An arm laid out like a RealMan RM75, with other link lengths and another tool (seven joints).
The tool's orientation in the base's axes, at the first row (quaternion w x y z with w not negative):
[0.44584, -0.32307, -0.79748, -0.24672]
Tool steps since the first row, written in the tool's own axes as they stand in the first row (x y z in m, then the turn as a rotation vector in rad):
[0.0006, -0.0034, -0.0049, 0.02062, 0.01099, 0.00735]
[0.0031, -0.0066, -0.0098, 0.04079, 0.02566, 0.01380]
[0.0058, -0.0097, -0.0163, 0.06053, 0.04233, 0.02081]
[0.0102, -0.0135, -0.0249, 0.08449, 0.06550, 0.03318]
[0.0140, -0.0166, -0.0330, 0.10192, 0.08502, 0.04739]
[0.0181, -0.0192, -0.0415, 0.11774, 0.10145, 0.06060]
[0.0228, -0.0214, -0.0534, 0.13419, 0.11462, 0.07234]
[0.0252, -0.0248, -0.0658, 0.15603, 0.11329, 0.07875]
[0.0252, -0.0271, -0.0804, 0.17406, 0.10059, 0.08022]
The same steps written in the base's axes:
[0.0000, -0.0054, 0.0025, -0.00409, 0.01846, 0.01558]
[-0.0007, -0.0102, 0.0067, -0.00480, 0.03863, 0.03158]
[-0.0004, -0.0159, 0.0119, -0.00419, 0.06040, 0.04715]
[-0.0002, -0.0230, 0.0194, -0.00341, 0.09142, 0.06451]
[0.0005, -0.0295, 0.0263, -0.00376, 0.11932, 0.07491]
[0.0017, -0.0358, 0.0337, -0.00519, 0.14399, 0.08406]
[0.0047, -0.0440, 0.0433, -0.00846, 0.16567, 0.09413]
[0.0081, -0.0540, 0.0510, -0.02157, 0.17560, 0.10992]
[0.0145, -0.0655, 0.0577, -0.03882, 0.17342, 0.12357]

